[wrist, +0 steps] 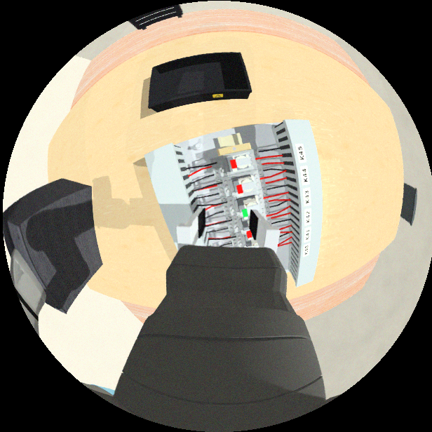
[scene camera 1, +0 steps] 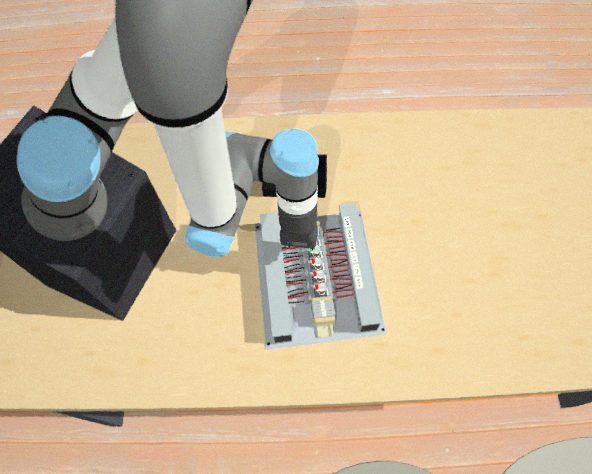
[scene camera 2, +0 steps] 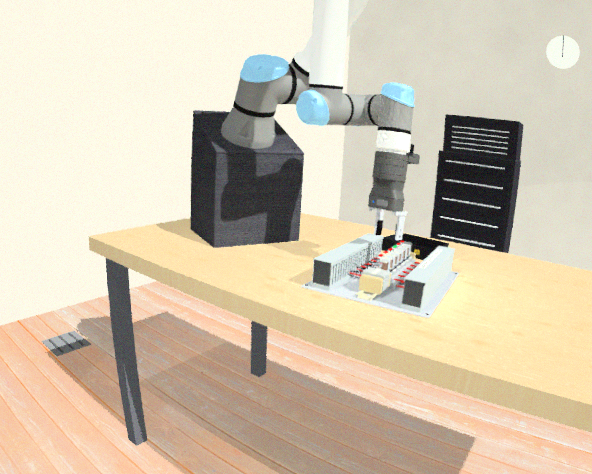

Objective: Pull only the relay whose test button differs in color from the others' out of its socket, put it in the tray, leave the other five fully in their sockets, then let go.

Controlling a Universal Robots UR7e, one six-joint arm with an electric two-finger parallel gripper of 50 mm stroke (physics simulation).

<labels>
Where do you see a grey panel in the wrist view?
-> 261,137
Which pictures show my gripper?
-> The wrist view, scene camera 1 and scene camera 2: all of them.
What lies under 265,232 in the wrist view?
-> My gripper.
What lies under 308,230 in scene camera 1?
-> My gripper.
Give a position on a grey panel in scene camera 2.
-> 391,299
</labels>
